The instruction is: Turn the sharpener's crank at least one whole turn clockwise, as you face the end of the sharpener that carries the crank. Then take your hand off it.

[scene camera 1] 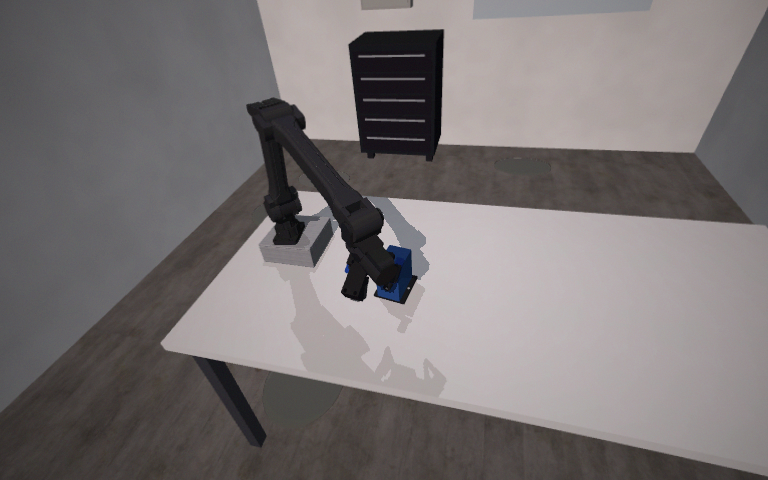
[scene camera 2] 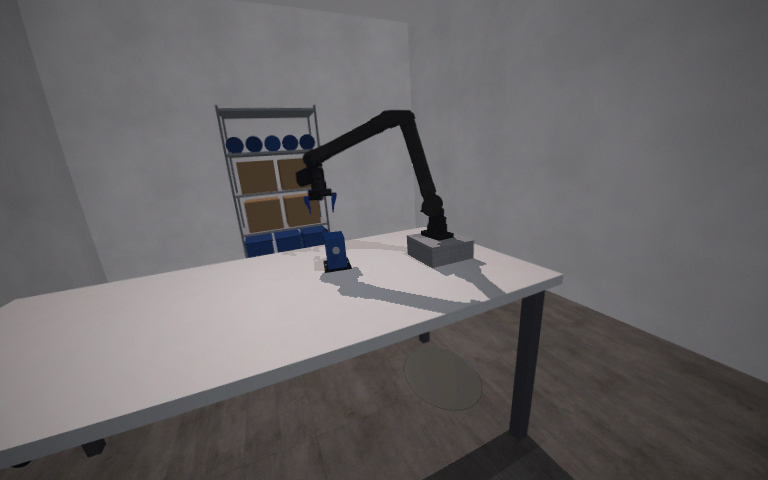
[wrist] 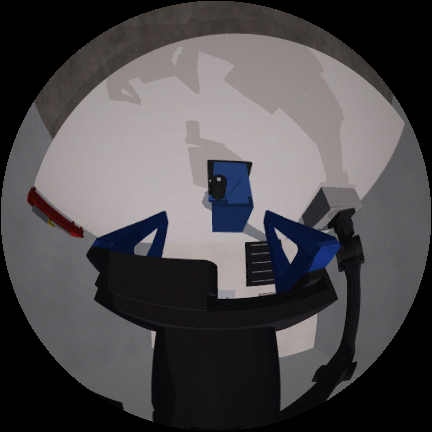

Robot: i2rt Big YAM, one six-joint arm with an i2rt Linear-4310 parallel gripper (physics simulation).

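The blue sharpener stands upright on its dark base plate. In the wrist view the crank's black knob, with a pale dot on its end, shows at the left part of the sharpener's crank end. In scene camera 1 the arm covers the crank end, and in scene camera 2 the crank is hidden on the far side. My gripper is wide open, with its two blue fingers apart and nothing between them. It hangs above the sharpener, its fingertips clear of the knob and the body.
The arm's base stands on a grey block on the white table. A black drawer cabinet stands by the wall. A shelf rack with boxes stands beyond the table.
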